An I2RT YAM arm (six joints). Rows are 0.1 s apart.
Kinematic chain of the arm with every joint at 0, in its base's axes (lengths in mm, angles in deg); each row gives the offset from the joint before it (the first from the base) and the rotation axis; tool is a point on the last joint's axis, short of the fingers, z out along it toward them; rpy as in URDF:
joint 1: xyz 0 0 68 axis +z
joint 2: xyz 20 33.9 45.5 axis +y
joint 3: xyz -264 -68.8 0 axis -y
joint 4: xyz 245 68.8 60 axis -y
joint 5: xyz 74 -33.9 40.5 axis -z
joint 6: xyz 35.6 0 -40.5 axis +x
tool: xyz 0 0 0 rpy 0 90 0
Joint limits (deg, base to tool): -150..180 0..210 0..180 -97..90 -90..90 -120..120
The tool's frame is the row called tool.
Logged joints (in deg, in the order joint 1, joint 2, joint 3, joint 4, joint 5, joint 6), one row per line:
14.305 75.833 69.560 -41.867 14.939 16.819
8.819 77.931 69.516 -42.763 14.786 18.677
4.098 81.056 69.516 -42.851 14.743 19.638
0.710 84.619 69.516 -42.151 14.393 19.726
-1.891 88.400 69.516 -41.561 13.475 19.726
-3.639 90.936 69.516 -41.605 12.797 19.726
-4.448 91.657 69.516 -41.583 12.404 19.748
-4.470 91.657 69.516 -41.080 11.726 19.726
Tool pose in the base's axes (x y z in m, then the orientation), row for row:
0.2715 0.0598 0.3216 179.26 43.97 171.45
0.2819 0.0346 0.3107 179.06 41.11 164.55
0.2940 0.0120 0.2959 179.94 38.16 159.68
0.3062 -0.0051 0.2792 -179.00 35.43 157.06
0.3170 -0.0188 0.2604 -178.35 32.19 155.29
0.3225 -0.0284 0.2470 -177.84 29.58 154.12
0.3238 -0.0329 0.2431 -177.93 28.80 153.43
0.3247 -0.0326 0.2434 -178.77 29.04 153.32
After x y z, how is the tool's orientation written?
As angles about the fixed x, y, z axes (roll, pitch, yaw), in degrees.
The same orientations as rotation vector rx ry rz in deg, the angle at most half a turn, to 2 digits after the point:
9.79 135.71 -3.22
18.26 137.83 -5.88
25.06 139.97 -8.60
29.25 142.14 -10.46
32.38 144.93 -11.26
34.60 147.21 -11.72
35.62 147.79 -11.64
35.41 147.48 -10.65

